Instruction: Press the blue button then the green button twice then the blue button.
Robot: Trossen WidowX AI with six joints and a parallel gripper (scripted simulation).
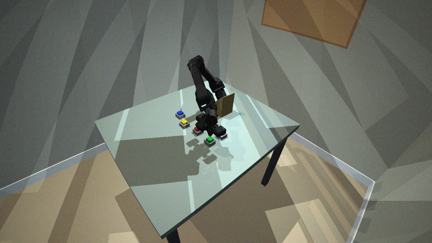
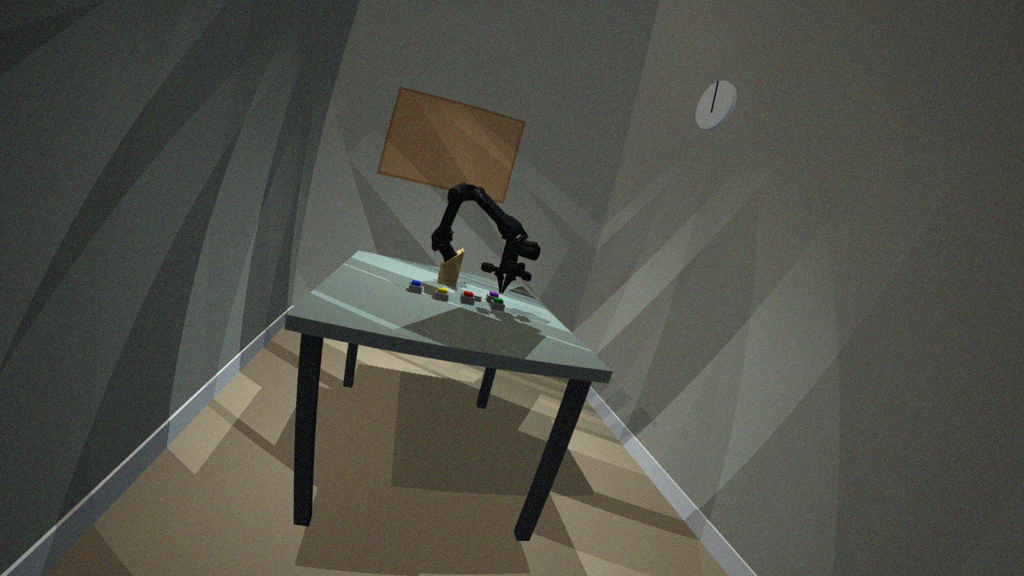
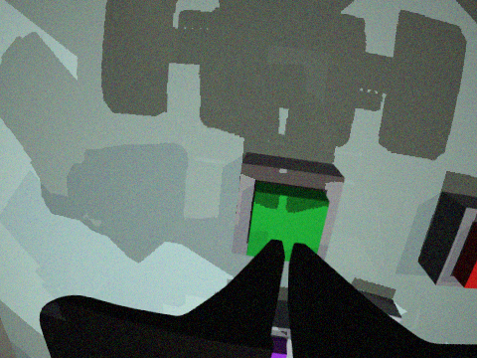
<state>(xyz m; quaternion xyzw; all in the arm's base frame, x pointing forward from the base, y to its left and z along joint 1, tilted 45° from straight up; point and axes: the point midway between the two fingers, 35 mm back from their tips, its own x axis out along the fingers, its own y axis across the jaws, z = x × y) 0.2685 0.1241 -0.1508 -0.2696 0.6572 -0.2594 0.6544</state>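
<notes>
My gripper tip is 30 mm above the green button. Also, from my gripper tip: purple button: 100 mm behind, 30 mm below; then red button: 120 mm to the right, 30 mm below, 10 mm behind; then small grey block: 70 mm to the right, 70 mm behind, 50 mm below.
</notes>
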